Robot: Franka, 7 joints.
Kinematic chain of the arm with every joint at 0, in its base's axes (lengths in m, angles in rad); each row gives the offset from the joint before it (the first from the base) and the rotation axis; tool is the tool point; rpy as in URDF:
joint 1: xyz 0 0 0.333 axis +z
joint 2: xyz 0 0 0 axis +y
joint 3: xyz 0 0 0.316 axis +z
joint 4: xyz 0.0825 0 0 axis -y
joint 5: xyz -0.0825 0 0.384 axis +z
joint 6: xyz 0 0 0 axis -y
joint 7: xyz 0.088 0 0 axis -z
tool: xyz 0 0 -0.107 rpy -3.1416 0 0
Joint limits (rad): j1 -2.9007..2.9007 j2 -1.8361..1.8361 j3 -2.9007..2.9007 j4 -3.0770..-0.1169 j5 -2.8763..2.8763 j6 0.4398..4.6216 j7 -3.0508..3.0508
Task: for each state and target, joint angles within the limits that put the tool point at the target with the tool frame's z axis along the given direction. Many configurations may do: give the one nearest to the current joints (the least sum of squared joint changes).
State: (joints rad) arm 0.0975 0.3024 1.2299 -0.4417 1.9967 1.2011 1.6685
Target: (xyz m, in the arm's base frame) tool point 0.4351 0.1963 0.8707 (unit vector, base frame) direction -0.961 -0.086 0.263
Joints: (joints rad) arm -0.3035 0.5686 1.1194 -0.9063 1.9307 0.7562 1.6685
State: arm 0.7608 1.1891 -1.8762 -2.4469 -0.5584 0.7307 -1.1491
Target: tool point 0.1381 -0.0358 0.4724 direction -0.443 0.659 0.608
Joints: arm 1.6741 1.3456 -1.7415 -3.0233 -1.1952 0.5585 -1.1491
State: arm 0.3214 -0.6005 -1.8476 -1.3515 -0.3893 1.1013 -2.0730
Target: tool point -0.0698 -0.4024 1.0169 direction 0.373 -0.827 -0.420
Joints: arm 0.1609 -0.3746 -1.1977 -0.7126 -0.2661 1.7599 -2.0730
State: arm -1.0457 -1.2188 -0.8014 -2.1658 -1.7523 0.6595 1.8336
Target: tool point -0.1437 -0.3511 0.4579 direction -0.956 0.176 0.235
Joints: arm -0.6747 -0.6439 -0.8271 -2.6711 -1.9598 0.8771 1.8336
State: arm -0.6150 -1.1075 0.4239 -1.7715 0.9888 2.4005 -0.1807
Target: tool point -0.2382 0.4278 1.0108 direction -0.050 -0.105 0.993
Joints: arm -1.3158 -1.1168 -0.2366 -0.9346 0.5063 2.8368 -0.1807
